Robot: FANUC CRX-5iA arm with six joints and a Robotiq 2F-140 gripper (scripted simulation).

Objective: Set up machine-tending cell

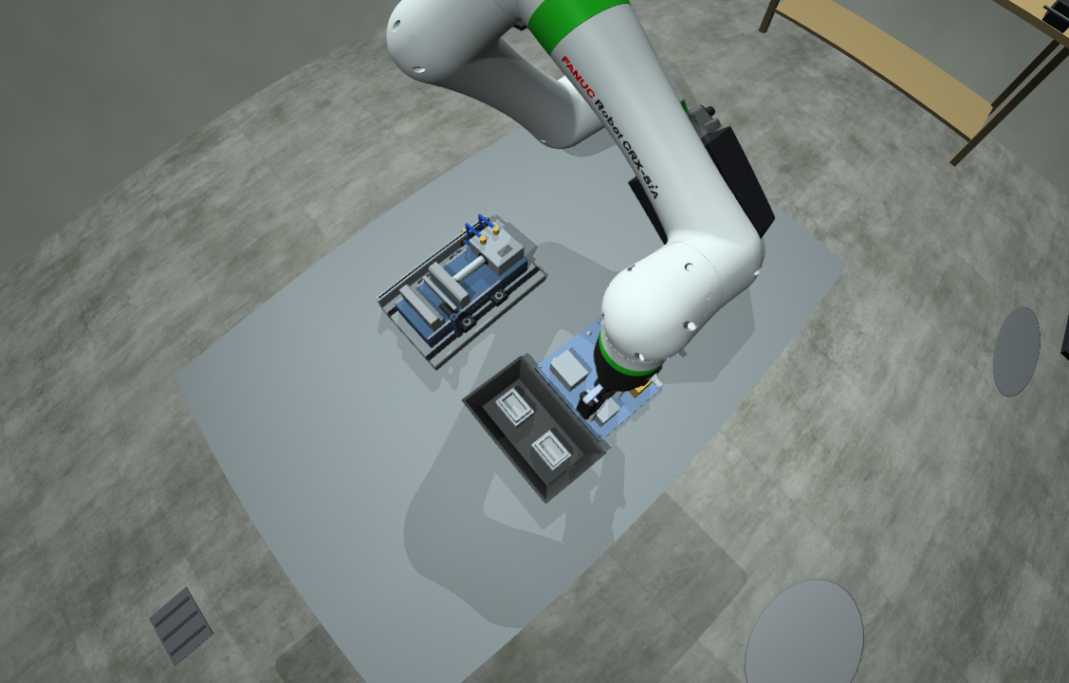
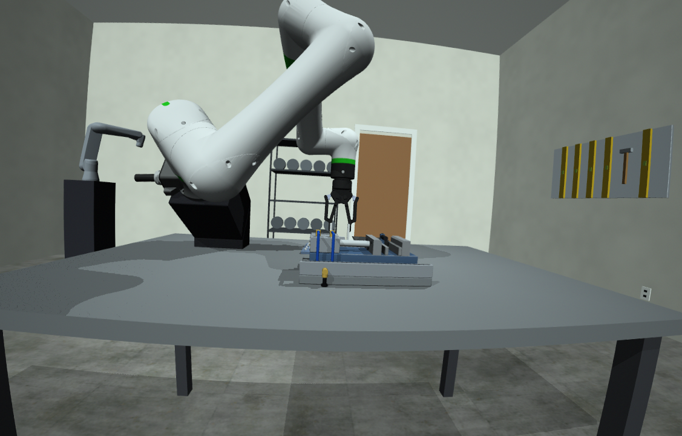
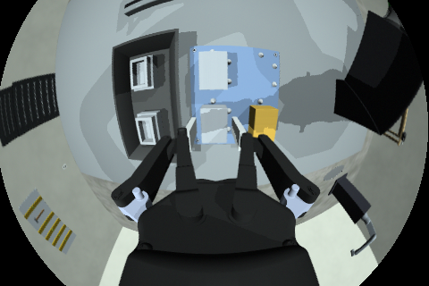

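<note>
My hand is 40 mm above the aluminium blank. Also, from my hand: brass blank: 90 mm behind, 40 mm below, 10 mm to the left; vise: 360 mm to the right, 20 mm below, 10 mm ahead.
</note>
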